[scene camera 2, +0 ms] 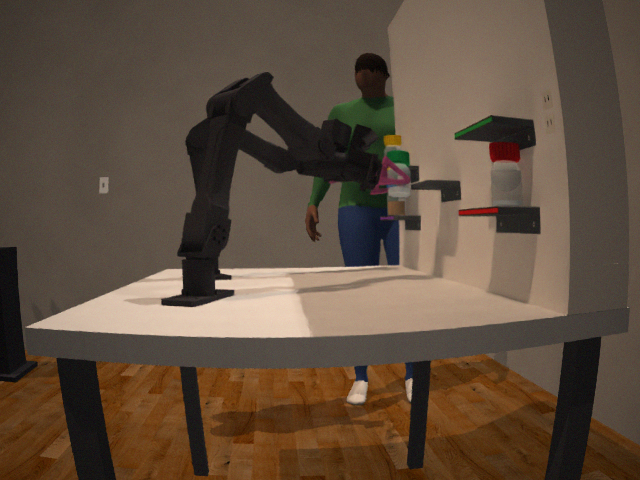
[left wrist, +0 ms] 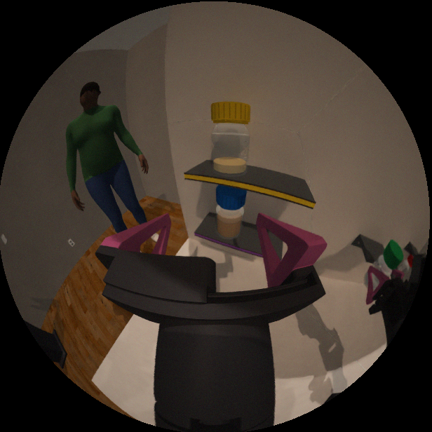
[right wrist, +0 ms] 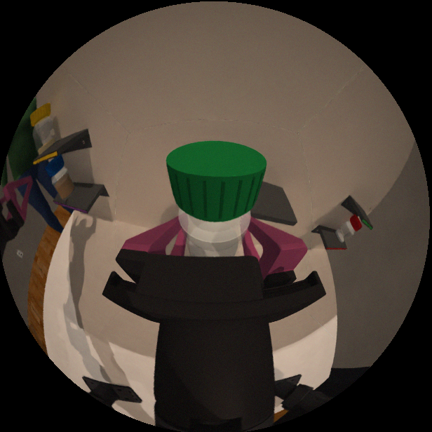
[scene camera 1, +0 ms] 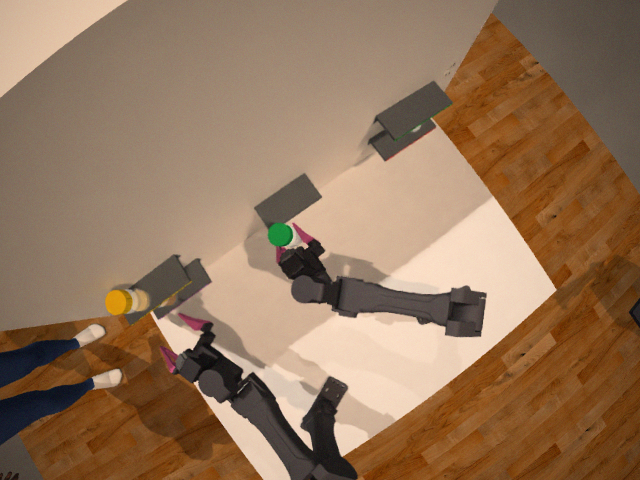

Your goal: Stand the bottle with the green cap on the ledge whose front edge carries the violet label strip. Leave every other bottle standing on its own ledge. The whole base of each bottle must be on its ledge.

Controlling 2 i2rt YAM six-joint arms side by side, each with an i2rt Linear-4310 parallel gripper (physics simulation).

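Places are measured from the left arm's base along level axes (x back, y right, z up), in millimetres.
Where they show: left gripper, fingertip midpoint: (scene camera 1: 169, 330); right gripper, fingertip midpoint: (scene camera 2: 406, 184); left arm's base at its link origin: (scene camera 1: 323, 406); right arm's base at its link origin: (scene camera 2: 199, 299).
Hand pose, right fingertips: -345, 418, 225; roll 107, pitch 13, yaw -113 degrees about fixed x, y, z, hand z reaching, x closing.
Observation:
Things, the pixels of their top centre, and the offset from my right fingertips, as dx, dy, dz. "spot": a spot on its surface instead.
- green-capped bottle at its top centre: (scene camera 1: 282, 232) (scene camera 2: 397, 151) +14, -11, +80
- bare middle ledge at its top centre: (scene camera 2: 434, 182) (scene camera 1: 287, 202) -30, +67, +2
- violet-strip ledge at a spot on its surface: (scene camera 1: 199, 273) spot: -166, -218, -68
- yellow-strip ledge at its top centre: (scene camera 1: 151, 290) (scene camera 2: 398, 168) -203, -293, +72
- yellow-capped bottle at its top centre: (scene camera 1: 115, 302) (scene camera 2: 392, 136) -214, -327, +177
- red-capped bottle at its top centre: (scene camera 2: 504, 144) +152, +463, +37
- red-strip ledge at its top centre: (scene camera 2: 496, 208) (scene camera 1: 403, 132) +143, +428, -68
- green-strip ledge at its top centre: (scene camera 2: 491, 126) (scene camera 1: 415, 108) +143, +428, +72
The green-capped bottle (scene camera 1: 280, 234) (scene camera 2: 398, 158) (left wrist: 393, 254) (right wrist: 216, 185) is roughly upright in the air. My right gripper (scene camera 1: 287, 238) (right wrist: 213, 217) is shut on it, just in front of the bare middle ledge (scene camera 1: 289, 198) (scene camera 2: 439, 184). The violet-strip ledge (scene camera 1: 199, 273) (left wrist: 255, 242) (right wrist: 90, 196) is the lower one of the pair at the left in scene camera 1. A blue-capped bottle (left wrist: 231, 196) (right wrist: 56, 165) stands toward its left end in the left wrist view. My left gripper (scene camera 1: 170, 331) (left wrist: 213, 217) is open and empty, in front of that pair.
The yellow-strip ledge (scene camera 1: 160, 279) (left wrist: 280, 182), bearing a yellow-capped bottle (scene camera 1: 119, 302) (left wrist: 230, 113), hangs above the violet-strip ledge. At the other end, a red-capped bottle (scene camera 2: 505, 152) (right wrist: 355, 222) stands on the red-strip ledge (scene camera 2: 516, 212) beneath the green-strip ledge (scene camera 1: 413, 105) (scene camera 2: 501, 130).

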